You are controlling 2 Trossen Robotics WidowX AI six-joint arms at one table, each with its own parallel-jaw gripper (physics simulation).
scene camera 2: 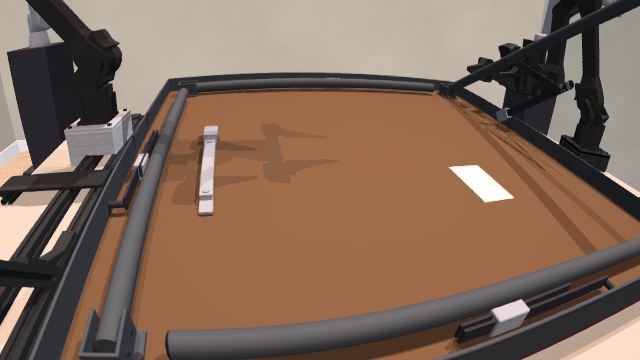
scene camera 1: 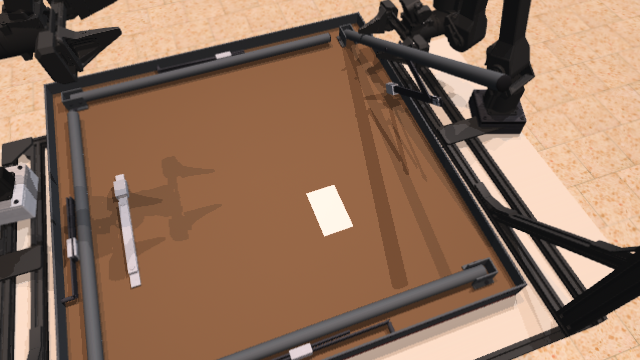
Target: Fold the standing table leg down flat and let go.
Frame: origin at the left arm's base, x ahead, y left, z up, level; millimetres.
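Seen in the pictures: left gripper, between the fingertips: [scene camera 1: 119, 12]; right gripper, between the fingertips: [scene camera 2: 478, 71] [scene camera 1: 367, 43]; left arm's base, origin of its link: [scene camera 2: 98, 119]; right arm's base, origin of its link: [scene camera 2: 585, 144] [scene camera 1: 499, 104].
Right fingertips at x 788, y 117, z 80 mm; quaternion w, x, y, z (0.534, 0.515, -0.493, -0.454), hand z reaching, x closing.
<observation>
Offsets run from my right fingertips to a thing's top centre. "pt": to the spot under its first point. Level surfaces: height alone.
The raised table leg @[pt dz +133, dx +20, dy -211 mm] [scene camera 1: 425, 57] [scene camera 2: 540, 44] is a dark grey tube. It slants up from its hinge bracket @[pt dz -73, dx -8, dy +124 mm] [scene camera 1: 345, 35] [scene camera 2: 446, 90] at the back right corner, and its free end stands off the tabletop @[dz -117 mm] [scene camera 1: 240, 150] [scene camera 2: 325, 215]. A dark brace @[pt dz -13, dx +50, dy -160 mm] [scene camera 1: 415, 94] [scene camera 2: 537, 101] with a light end block slants beside it. My right gripper [scene camera 1: 382, 32] [scene camera 2: 484, 69] is open beside the leg's lower part, partly hidden by it; whether they touch cannot be told. My left gripper [scene camera 1: 112, 17] is open and empty above the far left corner, partly out of view.
Three other legs @[pt dz -75, dx -366, dy +111 mm] [scene camera 1: 200, 67] @[pt dz -83, dx -630, dy -186 mm] [scene camera 1: 82, 200] @[pt dz -97, dx -182, dy -521 mm] [scene camera 1: 360, 307] lie folded along the edges. A light grey bar @[dz -94, dx -558, dy -251 mm] [scene camera 1: 128, 230] [scene camera 2: 207, 167] and a white rectangle @[pt dz -115, dx -177, dy -317 mm] [scene camera 1: 329, 210] [scene camera 2: 481, 183] lie on the brown top. A dark raised rim [scene camera 1: 200, 47] [scene camera 2: 75, 260] surrounds it.
</observation>
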